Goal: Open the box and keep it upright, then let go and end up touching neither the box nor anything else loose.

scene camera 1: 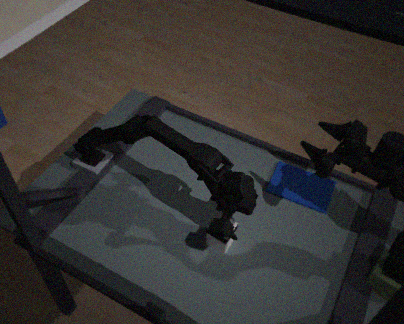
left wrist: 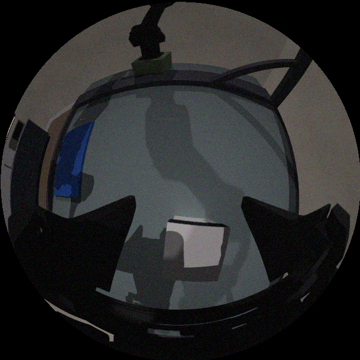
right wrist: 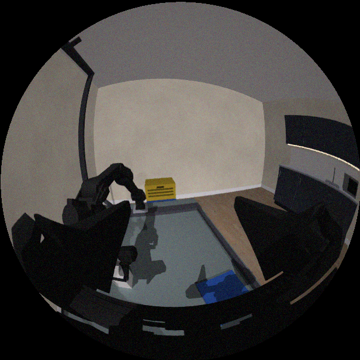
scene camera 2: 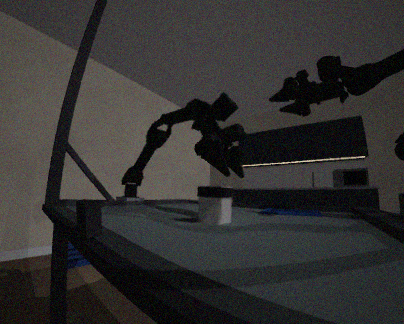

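Where they show: left gripper, between the fingertips: (scene camera 1: pixel 242 227) (scene camera 2: pixel 236 176); right gripper, between the fingertips: (scene camera 1: pixel 309 132) (scene camera 2: pixel 274 105); left arm's base, origin of its link: (scene camera 1: pixel 92 157) (scene camera 2: pixel 130 197); right arm's base, origin of its link: (scene camera 1: pixel 396 271).
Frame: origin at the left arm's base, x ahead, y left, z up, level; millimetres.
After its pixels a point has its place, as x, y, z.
Observation:
A small white box with a dark band around its top (scene camera 1: pixel 229 246) {565, -76, -33} (scene camera 2: pixel 215 211) {553, -108, -1} (left wrist: pixel 202 245) (right wrist: pixel 123 284) stands upright on the table, and its lid looks shut. In scene camera 1 it is mostly hidden behind the left arm. My left gripper (scene camera 2: pixel 235 175) {591, -68, 87} (left wrist: pixel 191 202) is open and empty, fingers pointing down. It hangs a little above the box, apart from it in scene camera 2. My right gripper (scene camera 1: pixel 311 133) {672, 109, 357} (scene camera 2: pixel 276 104) {672, 109, 357} (right wrist: pixel 183 204) is open and empty, raised high above the table and far from the box.
A flat blue item (scene camera 1: pixel 302 189) {698, 241, -26} (scene camera 2: pixel 292 212) {701, 202, -26} (left wrist: pixel 71 165) (right wrist: pixel 222 287) lies near the table's far edge in scene camera 1, close below the right gripper in that picture. A dark frame post (scene camera 2: pixel 72 95) {56, -342, 381} rises at the left of scene camera 2. A yellow crate (right wrist: pixel 160 189) stands beyond the table.

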